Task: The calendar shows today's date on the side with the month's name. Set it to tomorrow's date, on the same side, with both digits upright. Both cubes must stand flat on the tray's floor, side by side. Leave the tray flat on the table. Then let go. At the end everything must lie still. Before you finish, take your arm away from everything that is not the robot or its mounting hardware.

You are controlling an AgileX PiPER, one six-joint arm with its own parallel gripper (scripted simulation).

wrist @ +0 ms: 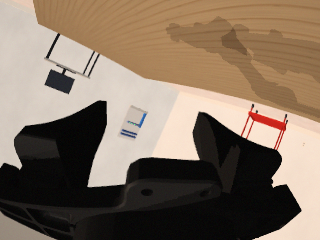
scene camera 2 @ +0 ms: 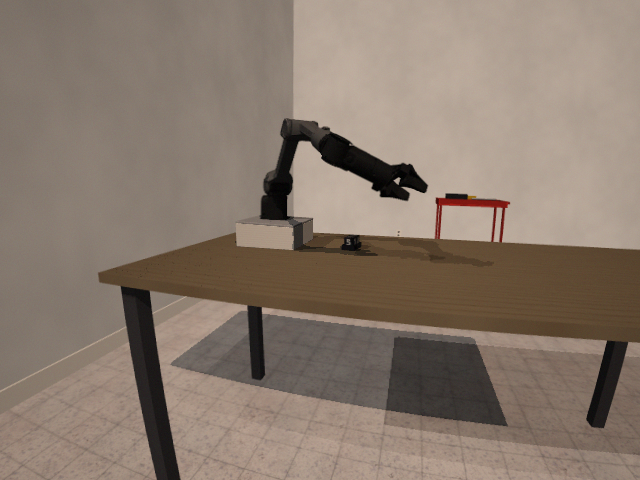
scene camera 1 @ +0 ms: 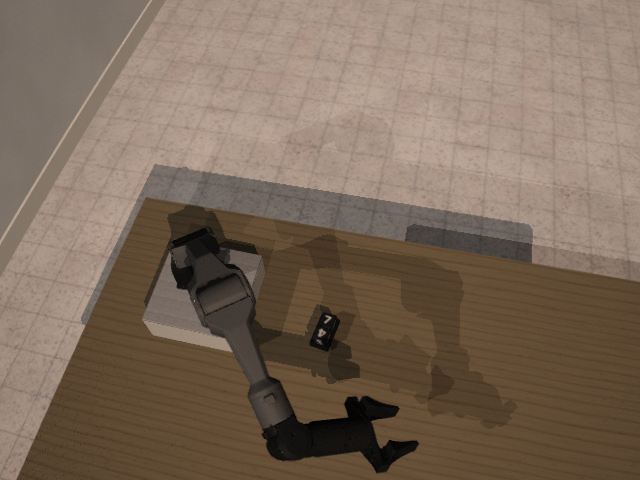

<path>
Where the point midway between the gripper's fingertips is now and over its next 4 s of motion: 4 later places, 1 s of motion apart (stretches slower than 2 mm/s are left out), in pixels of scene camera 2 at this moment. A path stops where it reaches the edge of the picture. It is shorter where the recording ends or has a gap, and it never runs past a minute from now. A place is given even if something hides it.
The gripper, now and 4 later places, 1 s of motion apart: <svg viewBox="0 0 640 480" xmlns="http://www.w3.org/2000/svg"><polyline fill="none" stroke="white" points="416,193 366,202 351,205 350,218 350,228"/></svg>
</path>
